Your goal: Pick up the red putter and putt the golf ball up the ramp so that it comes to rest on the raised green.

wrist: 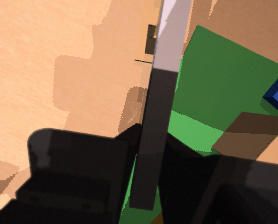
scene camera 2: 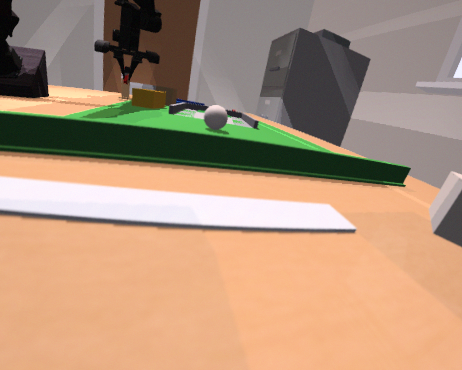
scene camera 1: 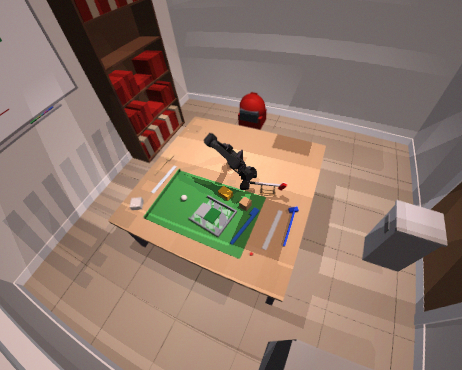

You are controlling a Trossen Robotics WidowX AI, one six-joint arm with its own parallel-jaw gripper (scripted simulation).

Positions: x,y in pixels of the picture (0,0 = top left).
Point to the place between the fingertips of my gripper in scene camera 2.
126,79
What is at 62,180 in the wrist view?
My gripper.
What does my gripper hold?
A red putter.
